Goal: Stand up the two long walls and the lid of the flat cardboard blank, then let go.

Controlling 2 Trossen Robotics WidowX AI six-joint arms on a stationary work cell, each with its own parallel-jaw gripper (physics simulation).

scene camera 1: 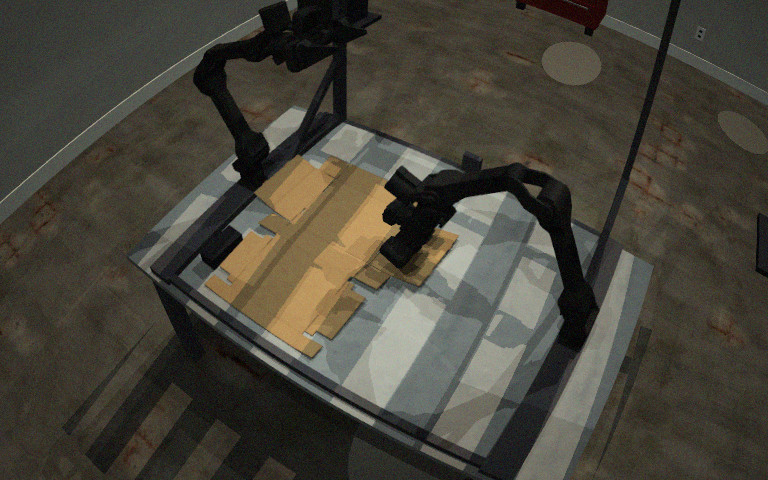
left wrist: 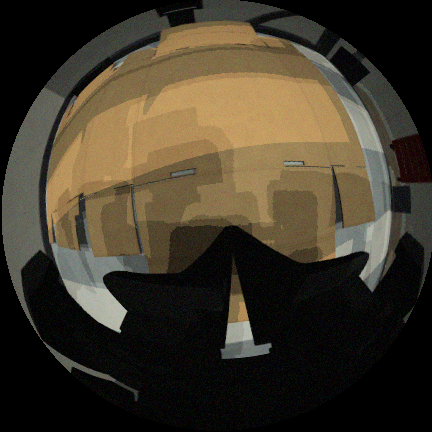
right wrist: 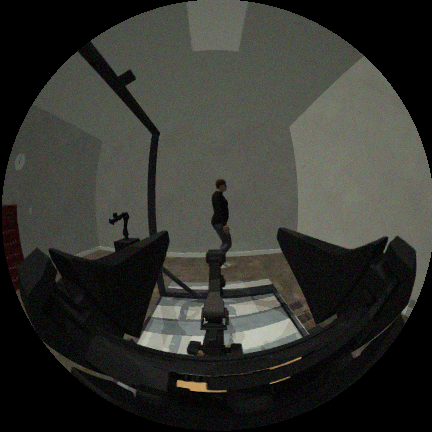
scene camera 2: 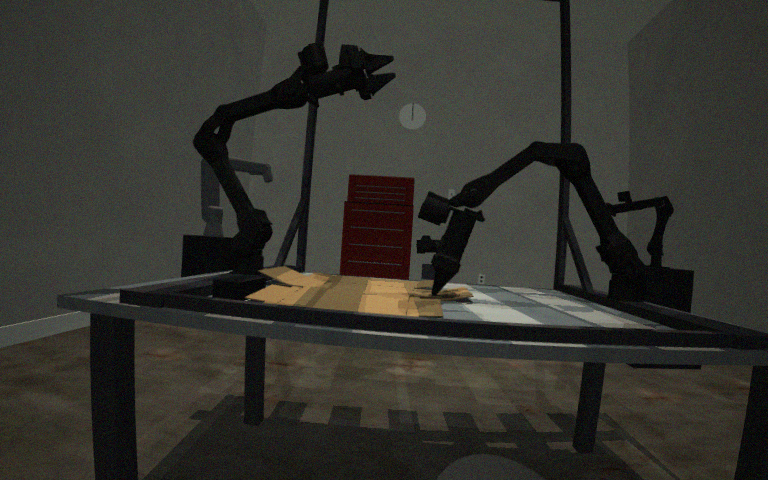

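Seen in the pictures: left gripper, fingertip midpoint: point(left wrist: 230, 231) point(scene camera 2: 433, 294); right gripper, fingertip midpoint: point(scene camera 1: 352, 39) point(right wrist: 224, 234) point(scene camera 2: 394, 66); left arm's base at its link origin: point(scene camera 1: 572, 337) point(scene camera 2: 624, 300); right arm's base at its link origin: point(scene camera 1: 252, 180) point(scene camera 2: 246, 273).
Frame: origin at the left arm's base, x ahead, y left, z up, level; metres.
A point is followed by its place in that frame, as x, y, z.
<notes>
The brown cardboard blank point(scene camera 1: 311, 226) @[0.687, 0.031, -0.017] point(scene camera 2: 339, 291) @[0.657, 0.130, -0.005] point(left wrist: 240, 105) @[0.567, -0.050, -0.017] lies spread on the table with its main panel flat. The wide flap at its left in scene camera 1 point(scene camera 1: 297, 186) @[0.799, -0.054, -0.008] is tilted slightly up, as scene camera 2 also shows. The wide flap at its right point(scene camera 1: 444, 246) @[0.388, -0.080, -0.007] point(left wrist: 255, 185) @[0.492, -0.048, -0.017] lies low beneath my left gripper point(scene camera 2: 434, 293) @[0.460, -0.024, -0.017] point(left wrist: 233, 229) @[0.460, -0.024, -0.017]. That gripper is shut, its tips together at the flap's upper face; no cardboard is visible clamped between them. Exact contact is hidden. My right gripper point(scene camera 2: 393, 66) @[0.587, -0.001, 0.525] point(right wrist: 224, 234) @[0.587, -0.001, 0.525] is open and empty, high above the blank.
A dark frame point(scene camera 1: 362, 418) @[0.304, 0.381, -0.014] point(scene camera 2: 453, 328) @[0.454, 0.380, -0.008] runs along the table edge. A black block point(scene camera 1: 222, 247) @[0.810, 0.230, 0.016] point(scene camera 2: 240, 286) @[0.804, 0.270, 0.008] stands beside the blank at the left. Dark upright posts point(scene camera 1: 634, 141) @[0.035, -0.340, 0.335] point(scene camera 2: 565, 113) @[0.039, -0.342, 0.563] rise behind. A red cabinet point(scene camera 2: 376, 237) stands beyond the table.
</notes>
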